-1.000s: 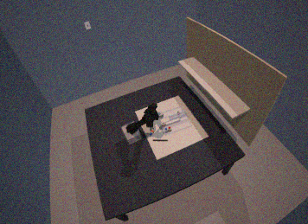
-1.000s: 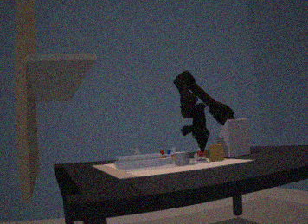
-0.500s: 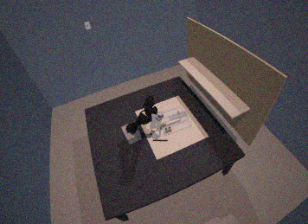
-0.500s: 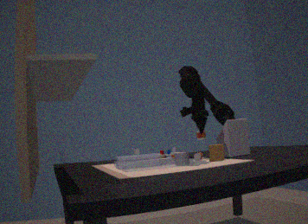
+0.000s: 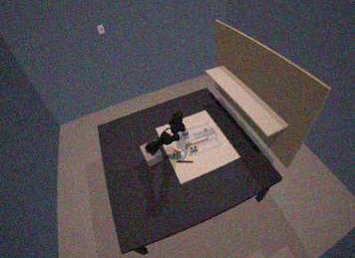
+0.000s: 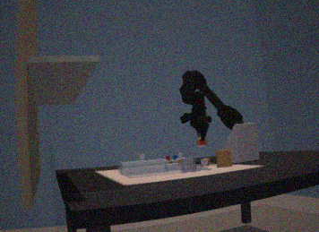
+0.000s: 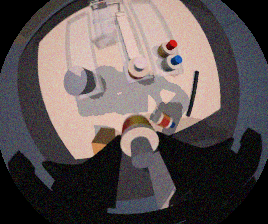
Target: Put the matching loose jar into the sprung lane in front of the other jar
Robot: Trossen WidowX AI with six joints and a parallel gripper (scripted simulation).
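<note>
The clear lane is 240 mm ahead of my gripper tip and 100 mm below it. Round my gripper tip: tan shelf wall 710 mm ahead, 40 mm to the left, 280 mm above.
</note>
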